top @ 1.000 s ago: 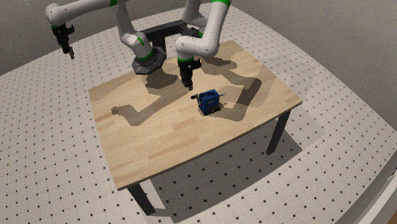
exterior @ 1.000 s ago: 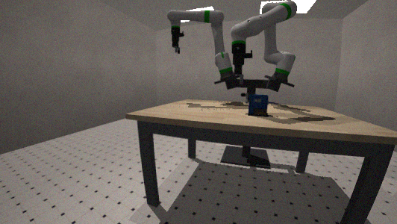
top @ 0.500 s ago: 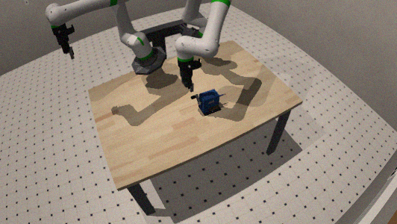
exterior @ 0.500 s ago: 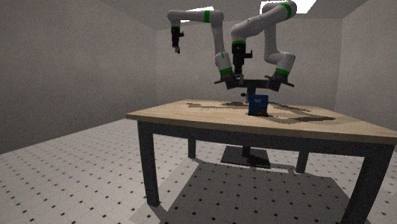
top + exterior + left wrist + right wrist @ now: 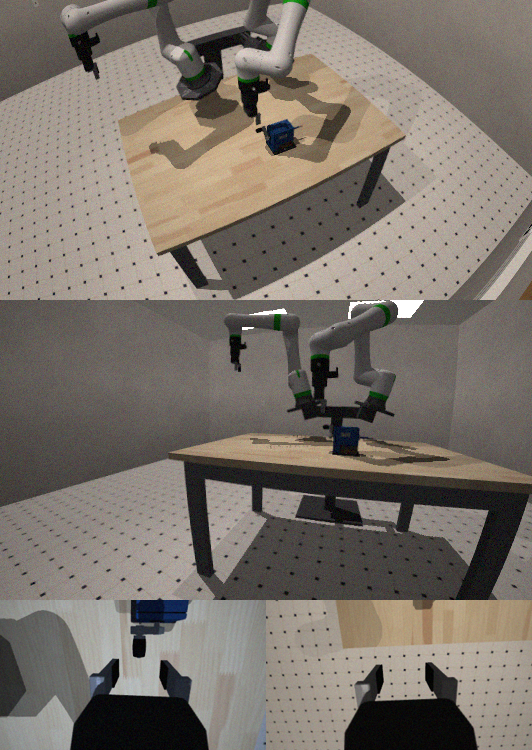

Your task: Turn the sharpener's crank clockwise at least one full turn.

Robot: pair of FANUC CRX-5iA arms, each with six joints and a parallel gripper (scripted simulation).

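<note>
Now: left hand 2 cm to the right of the black knob and 9 cm above it.
</note>
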